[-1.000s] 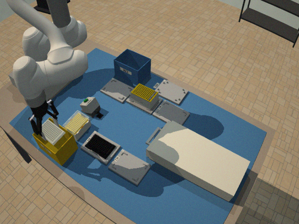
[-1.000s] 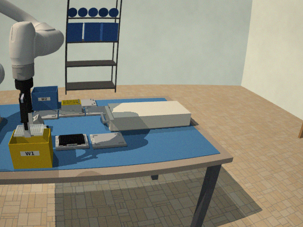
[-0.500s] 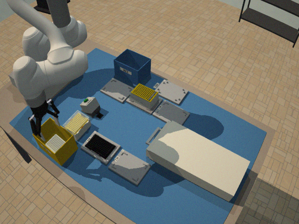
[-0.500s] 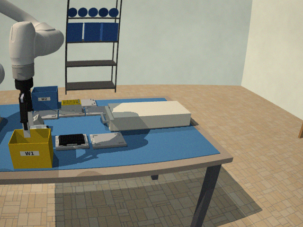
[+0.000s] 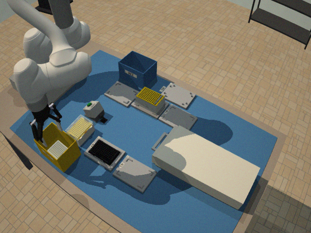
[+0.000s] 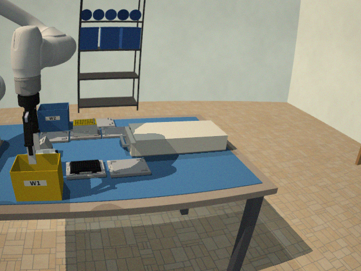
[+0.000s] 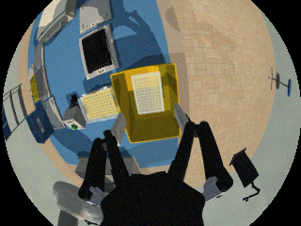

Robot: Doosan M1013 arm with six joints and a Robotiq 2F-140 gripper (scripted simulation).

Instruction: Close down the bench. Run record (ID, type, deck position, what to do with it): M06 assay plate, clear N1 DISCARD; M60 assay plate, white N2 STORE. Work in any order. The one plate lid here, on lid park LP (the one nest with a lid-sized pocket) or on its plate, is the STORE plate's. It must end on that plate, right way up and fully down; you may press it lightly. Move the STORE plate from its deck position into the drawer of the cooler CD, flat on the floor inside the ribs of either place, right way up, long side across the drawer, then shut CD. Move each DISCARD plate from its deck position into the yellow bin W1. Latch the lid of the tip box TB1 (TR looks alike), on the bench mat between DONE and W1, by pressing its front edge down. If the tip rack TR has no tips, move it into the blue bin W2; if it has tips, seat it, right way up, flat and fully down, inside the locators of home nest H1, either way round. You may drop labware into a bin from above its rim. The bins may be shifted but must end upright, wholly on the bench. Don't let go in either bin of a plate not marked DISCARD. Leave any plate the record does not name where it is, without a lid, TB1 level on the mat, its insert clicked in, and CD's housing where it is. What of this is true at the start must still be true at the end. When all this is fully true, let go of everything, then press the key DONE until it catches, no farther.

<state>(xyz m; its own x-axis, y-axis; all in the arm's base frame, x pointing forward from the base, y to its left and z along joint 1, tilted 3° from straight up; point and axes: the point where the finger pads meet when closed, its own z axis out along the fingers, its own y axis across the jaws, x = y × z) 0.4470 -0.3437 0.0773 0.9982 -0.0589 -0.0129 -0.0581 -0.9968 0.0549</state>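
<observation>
My hand is 49 cm to the right of the tip rack TR, 21 cm short of it and 11 cm above it. Round my hand: yellow bin W1: 13 cm below; clear plate: 16 cm below; black plate: 19 cm ahead, 15 cm below, 12 cm to the left.
</observation>
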